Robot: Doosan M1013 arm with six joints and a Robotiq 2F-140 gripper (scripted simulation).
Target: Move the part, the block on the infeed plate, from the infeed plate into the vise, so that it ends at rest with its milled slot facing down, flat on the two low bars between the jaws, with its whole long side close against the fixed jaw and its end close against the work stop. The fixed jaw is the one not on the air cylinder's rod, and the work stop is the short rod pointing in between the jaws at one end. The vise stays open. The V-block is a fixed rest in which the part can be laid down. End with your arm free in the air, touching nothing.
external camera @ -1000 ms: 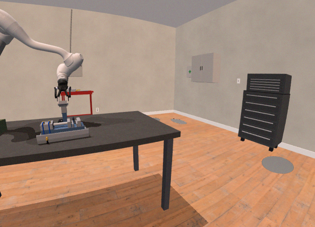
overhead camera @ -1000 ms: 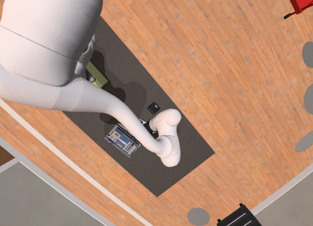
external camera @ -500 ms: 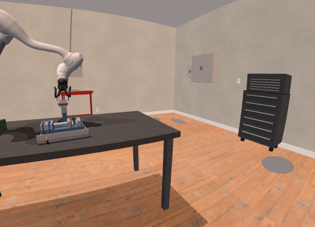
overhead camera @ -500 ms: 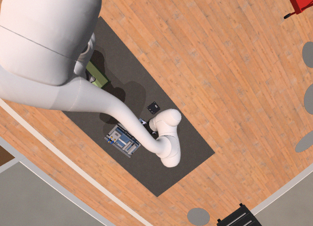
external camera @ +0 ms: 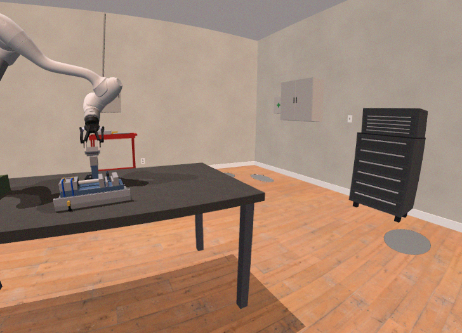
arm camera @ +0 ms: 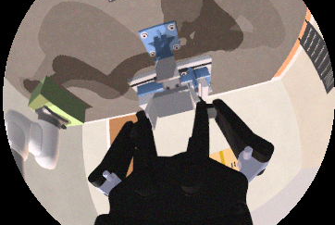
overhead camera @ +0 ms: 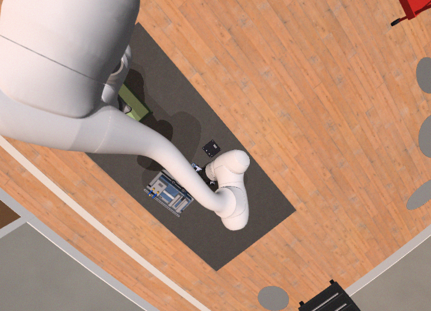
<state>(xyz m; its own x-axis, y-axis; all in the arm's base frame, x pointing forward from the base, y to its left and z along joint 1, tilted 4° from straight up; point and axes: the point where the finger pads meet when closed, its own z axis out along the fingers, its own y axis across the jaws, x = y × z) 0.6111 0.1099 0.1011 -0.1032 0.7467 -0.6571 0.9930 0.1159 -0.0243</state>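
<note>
My gripper is now 20 mm to the left of the part and 20 mm above it. Also, from my hand: black infeed plate (200 mm below, 180 mm to the left, 40 mm behind).
</note>
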